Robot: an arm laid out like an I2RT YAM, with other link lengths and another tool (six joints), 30 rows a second.
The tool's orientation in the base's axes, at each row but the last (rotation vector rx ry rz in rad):
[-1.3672, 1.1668, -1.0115]
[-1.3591, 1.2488, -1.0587]
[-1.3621, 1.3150, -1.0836]
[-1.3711, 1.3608, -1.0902]
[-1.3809, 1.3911, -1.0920]
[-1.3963, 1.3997, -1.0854]
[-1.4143, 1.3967, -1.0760]
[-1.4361, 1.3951, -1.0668]
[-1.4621, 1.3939, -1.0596]
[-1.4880, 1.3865, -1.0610]
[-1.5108, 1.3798, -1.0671]
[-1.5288, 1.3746, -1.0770]
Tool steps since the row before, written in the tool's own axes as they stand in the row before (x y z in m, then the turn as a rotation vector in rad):
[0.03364, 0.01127, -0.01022, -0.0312, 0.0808, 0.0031]
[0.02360, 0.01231, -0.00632, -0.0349, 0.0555, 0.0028]
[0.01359, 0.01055, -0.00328, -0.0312, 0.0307, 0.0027]
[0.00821, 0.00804, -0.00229, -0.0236, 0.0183, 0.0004]
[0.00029, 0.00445, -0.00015, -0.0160, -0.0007, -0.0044]
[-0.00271, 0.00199, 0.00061, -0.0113, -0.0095, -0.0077]
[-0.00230, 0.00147, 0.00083, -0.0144, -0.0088, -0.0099]
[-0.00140, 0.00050, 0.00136, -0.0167, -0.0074, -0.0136]
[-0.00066, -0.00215, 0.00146, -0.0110, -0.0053, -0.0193]
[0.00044, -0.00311, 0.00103, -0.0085, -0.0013, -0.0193]
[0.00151, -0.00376, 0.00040, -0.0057, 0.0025, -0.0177]
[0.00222, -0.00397, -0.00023, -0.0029, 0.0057, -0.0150]
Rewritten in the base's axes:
[-0.00546, -0.03492, -0.01066, -0.0121, 0.0312, -0.0800]
[-0.00583, -0.02412, -0.01151, -0.0089, 0.0349, -0.0549]
[-0.00463, -0.01373, -0.00984, -0.0043, 0.0312, -0.0305]
[-0.00389, -0.00823, -0.00738, -0.0038, 0.0236, -0.0179]
[-0.00121, -0.00029, -0.00428, -0.0040, 0.0160, 0.0017]
[0.00010, 0.00270, -0.00209, -0.0050, 0.0114, 0.0111]
[0.00040, 0.00228, -0.00166, -0.0073, 0.0145, 0.0110]
[0.00114, 0.00140, -0.00088, -0.0113, 0.0167, 0.0106]
[0.00201, 0.00076, 0.00160, -0.0172, 0.0108, 0.0105]
[0.00194, -0.00025, 0.00266, -0.0183, 0.0081, 0.0068]
[0.00162, -0.00122, 0.00353, -0.0178, 0.0051, 0.0028]
[0.00115, -0.00185, 0.00400, -0.0162, 0.0021, -0.0008]

